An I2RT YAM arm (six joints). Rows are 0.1 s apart.
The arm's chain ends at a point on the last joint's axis. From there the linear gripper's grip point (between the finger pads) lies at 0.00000 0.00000 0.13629 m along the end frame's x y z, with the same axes.
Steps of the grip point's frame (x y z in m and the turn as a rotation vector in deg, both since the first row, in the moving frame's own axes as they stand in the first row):
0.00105 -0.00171 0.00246 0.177 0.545 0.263
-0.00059 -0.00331 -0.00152 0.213 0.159 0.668
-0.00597 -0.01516 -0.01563 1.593 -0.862 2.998
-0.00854 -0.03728 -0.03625 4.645 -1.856 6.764
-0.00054 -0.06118 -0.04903 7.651 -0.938 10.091
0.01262 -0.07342 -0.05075 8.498 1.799 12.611
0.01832 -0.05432 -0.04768 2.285 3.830 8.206
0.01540 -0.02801 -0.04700 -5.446 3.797 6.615
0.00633 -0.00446 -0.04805 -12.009 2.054 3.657
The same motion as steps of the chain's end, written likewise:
-0.00025 -0.00129 0.00247 0.177 0.545 0.263
-0.00097 -0.00281 -0.00152 0.213 0.159 0.668
-0.00402 -0.01132 -0.01556 1.593 -0.862 2.998
-0.00479 -0.02601 -0.03573 4.645 -1.856 6.764
0.00008 -0.04293 -0.04780 7.651 -0.938 10.091
0.00618 -0.05391 -0.04919 8.498 1.799 12.611
0.00886 -0.04956 -0.04727 2.285 3.830 8.206
0.00715 -0.04143 -0.04609 -5.446 3.797 6.615
0.00239 -0.03295 -0.04498 -12.009 2.054 3.657

